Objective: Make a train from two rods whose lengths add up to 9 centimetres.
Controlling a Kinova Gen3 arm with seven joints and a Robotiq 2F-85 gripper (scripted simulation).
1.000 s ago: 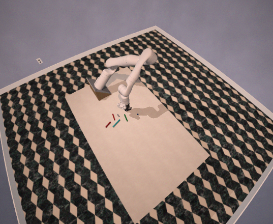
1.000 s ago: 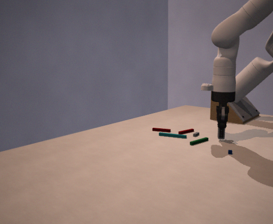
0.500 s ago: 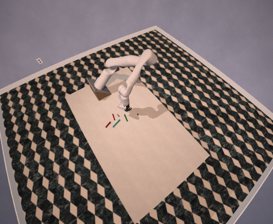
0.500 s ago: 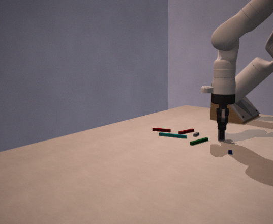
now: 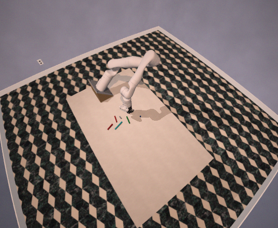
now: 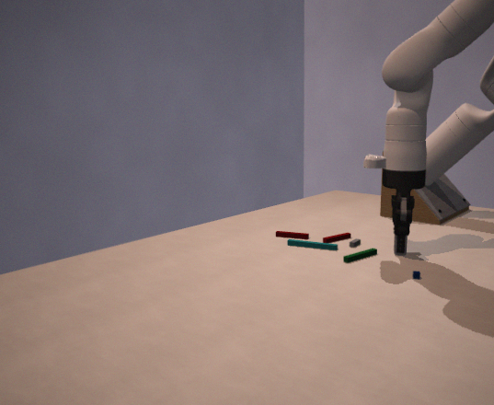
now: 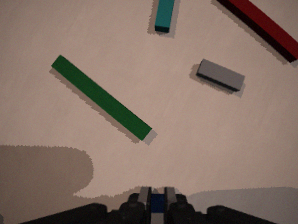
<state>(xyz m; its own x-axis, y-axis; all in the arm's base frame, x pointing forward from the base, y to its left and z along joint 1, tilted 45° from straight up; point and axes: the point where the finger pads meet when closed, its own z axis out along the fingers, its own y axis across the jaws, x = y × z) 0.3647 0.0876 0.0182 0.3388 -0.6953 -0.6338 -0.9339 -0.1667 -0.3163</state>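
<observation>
Now: hand 60 mm short of the green rod, 50 mm to the left of it and 10 mm above it. From my hand the other things lie so: turquoise rod 50 mm ahead, 160 mm to the right, 10 mm below; then grey rod 10 mm behind, 90 mm to the right, 10 mm below; then red rod 30 mm behind, 140 mm to the right, 10 mm below.
</observation>
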